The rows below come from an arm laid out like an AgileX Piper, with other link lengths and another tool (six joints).
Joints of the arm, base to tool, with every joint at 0 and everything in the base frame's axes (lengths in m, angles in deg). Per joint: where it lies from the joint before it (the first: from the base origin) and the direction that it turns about. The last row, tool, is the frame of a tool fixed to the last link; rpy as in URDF.
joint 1: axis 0 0 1 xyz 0 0 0.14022
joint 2: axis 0 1 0 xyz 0 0 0
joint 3: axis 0 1 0 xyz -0.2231 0 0.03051
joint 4: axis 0.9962 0 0.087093 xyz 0.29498 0 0.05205
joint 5: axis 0 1 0 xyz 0 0 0
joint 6: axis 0.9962 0 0.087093 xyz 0.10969 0 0.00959
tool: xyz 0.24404 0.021 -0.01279 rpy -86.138 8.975 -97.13
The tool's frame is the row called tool.
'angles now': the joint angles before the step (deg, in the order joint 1, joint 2, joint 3, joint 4, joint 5, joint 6). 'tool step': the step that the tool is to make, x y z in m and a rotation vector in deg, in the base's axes. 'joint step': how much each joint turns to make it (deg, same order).
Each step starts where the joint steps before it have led.
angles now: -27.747 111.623 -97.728 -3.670 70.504 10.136
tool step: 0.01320 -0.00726 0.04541 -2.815 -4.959 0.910
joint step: 0.000 -5.757 0.002 0.037 0.000 -0.941
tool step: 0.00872 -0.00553 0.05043 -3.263 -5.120 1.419
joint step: 0.000 -6.250 -0.001 0.000 0.110 -1.515
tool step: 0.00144 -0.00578 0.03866 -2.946 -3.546 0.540
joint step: -0.001 -4.674 -0.096 -0.674 0.216 -0.684
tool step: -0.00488 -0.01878 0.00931 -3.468 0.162 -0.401
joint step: -0.001 -0.729 -0.180 -3.169 -0.566 -0.001
